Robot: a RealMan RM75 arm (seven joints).
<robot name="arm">
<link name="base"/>
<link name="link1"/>
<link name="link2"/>
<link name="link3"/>
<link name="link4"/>
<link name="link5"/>
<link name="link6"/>
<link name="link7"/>
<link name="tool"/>
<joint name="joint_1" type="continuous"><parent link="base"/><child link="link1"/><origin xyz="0.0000 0.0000 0.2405" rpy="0.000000 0.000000 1.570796"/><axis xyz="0 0 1"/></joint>
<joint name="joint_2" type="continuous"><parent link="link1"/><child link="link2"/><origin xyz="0.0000 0.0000 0.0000" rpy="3.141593 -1.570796 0.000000"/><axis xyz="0 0 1"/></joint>
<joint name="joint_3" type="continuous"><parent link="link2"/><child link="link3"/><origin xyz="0.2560 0.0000 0.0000" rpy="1.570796 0.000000 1.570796"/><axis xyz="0 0 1"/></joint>
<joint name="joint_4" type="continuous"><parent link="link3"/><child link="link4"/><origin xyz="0.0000 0.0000 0.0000" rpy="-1.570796 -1.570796 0.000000"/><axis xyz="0 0 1"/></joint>
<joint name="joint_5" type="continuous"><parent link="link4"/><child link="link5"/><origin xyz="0.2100 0.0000 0.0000" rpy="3.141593 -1.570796 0.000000"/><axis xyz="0 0 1"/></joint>
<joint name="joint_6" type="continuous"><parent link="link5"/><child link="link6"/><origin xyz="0.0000 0.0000 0.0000" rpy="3.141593 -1.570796 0.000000"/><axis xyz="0 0 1"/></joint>
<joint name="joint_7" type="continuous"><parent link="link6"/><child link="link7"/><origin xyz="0.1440 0.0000 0.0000" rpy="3.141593 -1.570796 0.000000"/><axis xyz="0 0 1"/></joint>
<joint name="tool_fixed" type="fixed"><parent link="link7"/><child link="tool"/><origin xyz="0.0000 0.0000 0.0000" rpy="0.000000 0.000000 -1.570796"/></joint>
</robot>
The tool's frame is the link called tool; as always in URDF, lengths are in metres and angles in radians. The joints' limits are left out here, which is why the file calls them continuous.
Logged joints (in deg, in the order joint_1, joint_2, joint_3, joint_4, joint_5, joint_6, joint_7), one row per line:
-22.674 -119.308 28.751 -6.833 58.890 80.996 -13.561
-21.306 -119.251 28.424 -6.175 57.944 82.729 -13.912
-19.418 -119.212 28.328 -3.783 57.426 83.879 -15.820
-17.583 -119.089 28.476 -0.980 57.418 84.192 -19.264
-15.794 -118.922 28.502 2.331 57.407 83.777 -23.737
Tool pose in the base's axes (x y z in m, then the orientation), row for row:
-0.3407 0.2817 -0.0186 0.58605 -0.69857 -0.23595 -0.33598
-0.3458 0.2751 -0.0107 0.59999 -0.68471 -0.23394 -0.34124
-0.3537 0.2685 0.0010 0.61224 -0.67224 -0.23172 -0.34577
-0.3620 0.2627 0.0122 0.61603 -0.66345 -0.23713 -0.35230
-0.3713 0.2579 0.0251 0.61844 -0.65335 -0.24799 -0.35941
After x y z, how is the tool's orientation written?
As a quaternion, w x y z.
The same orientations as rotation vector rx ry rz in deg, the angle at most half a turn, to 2 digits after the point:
-93.32 -31.52 -44.88
-90.95 -31.07 -45.33
-88.84 -30.62 -45.70
-87.55 -31.29 -46.49
-86.13 -32.69 -47.38

